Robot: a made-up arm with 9 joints.
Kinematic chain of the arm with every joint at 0, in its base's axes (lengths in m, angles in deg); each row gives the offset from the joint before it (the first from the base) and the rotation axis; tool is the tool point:
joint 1: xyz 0 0 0.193 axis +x
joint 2: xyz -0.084 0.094 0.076 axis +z
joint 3: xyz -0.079 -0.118 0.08 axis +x
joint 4: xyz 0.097 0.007 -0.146 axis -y
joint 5: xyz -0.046 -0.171 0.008 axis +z
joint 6: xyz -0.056 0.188 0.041 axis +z
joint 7: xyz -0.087 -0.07 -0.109 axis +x
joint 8: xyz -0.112 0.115 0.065 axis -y
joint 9: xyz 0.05 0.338 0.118 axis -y
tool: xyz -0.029 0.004 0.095
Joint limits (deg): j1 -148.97..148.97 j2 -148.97..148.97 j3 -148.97..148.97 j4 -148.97..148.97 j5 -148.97..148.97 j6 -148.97..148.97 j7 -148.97..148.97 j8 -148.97..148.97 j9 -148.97..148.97
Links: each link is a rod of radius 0.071 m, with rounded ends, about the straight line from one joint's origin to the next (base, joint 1, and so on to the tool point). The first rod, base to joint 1, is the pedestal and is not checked.
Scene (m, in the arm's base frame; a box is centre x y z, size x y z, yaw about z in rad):
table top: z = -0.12
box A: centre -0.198 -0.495 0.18 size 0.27 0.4 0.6 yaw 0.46
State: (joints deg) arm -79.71 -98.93 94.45 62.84 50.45 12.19 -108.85 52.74 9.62
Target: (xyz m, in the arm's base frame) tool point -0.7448 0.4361 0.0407
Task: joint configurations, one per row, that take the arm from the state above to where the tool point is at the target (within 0.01 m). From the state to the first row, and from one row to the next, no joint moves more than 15 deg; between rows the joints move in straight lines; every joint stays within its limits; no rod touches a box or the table.
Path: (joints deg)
1: -72.04 -93.32 91.49 58.08 37.53 12.05 -98.81 52.29 11.04
2: -64.36 -87.70 88.53 53.32 24.61 11.90 -88.78 51.84 12.47
3: -56.69 -82.09 85.57 48.56 11.68 11.76 -78.74 51.38 13.89
4: -49.01 -76.48 82.60 43.80 -1.24 11.62 -68.70 50.93 15.32
5: -41.34 -70.86 79.64 39.05 -14.16 11.48 -58.66 50.48 16.74
6: -33.66 -65.25 76.68 34.29 -27.08 11.33 -48.63 50.03 18.17
7: -25.99 -59.63 73.72 29.53 -40.00 11.19 -38.59 49.58 19.59
8: -31.39 -52.57 79.05 19.71 -25.32 10.52 -40.40 46.52 16.10
9: -36.78 -45.51 84.38 9.89 -10.63 9.86 -42.20 43.46 12.61
10: -42.18 -38.45 89.71 0.08 4.06 9.19 -44.01 40.40 9.11
11: -47.58 -31.39 95.03 -9.74 18.75 8.52 -45.82 37.34 5.62
12: -52.98 -24.33 100.36 -19.56 33.44 7.85 -47.63 34.28 2.12

